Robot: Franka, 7 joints.
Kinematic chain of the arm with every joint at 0, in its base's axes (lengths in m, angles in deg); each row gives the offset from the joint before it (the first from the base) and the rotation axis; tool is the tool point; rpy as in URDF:
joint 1: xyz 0 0 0.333 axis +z
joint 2: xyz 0 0 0 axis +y
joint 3: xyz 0 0 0.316 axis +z
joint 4: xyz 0.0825 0 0 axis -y
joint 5: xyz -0.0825 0 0.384 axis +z
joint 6: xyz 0 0 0 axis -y
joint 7: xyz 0.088 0 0 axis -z
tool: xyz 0 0 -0.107 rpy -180 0 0
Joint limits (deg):
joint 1: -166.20..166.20
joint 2: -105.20..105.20
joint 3: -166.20..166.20
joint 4: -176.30..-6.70
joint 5: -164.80..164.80
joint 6: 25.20..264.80
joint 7: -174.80..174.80
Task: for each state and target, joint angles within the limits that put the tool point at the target. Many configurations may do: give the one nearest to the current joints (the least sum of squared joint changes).
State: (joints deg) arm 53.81 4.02 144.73 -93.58 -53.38 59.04 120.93
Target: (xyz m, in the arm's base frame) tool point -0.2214 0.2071 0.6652
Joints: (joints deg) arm 29.80 41.32 147.64 -109.88 -44.38 31.34 120.93
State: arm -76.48 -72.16 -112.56 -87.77 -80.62 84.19 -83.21
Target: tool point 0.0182 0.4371 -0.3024
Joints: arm -104.73 -105.20 -159.07 -67.39 -89.49 99.15 -83.21
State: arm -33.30 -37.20 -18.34 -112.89 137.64 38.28 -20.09
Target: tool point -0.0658 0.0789 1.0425
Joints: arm -35.34 -47.21 -7.08 -83.19 143.68 52.94 -20.09
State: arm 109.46 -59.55 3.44 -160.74 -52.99 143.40 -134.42
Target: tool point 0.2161 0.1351 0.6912
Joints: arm 86.69 -79.41 -27.62 -146.78 -53.58 136.21 -134.42
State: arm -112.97 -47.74 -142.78 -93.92 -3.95 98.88 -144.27
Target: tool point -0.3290 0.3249 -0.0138
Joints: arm -93.55 -70.69 -140.28 -106.40 -3.45 101.00 -144.27
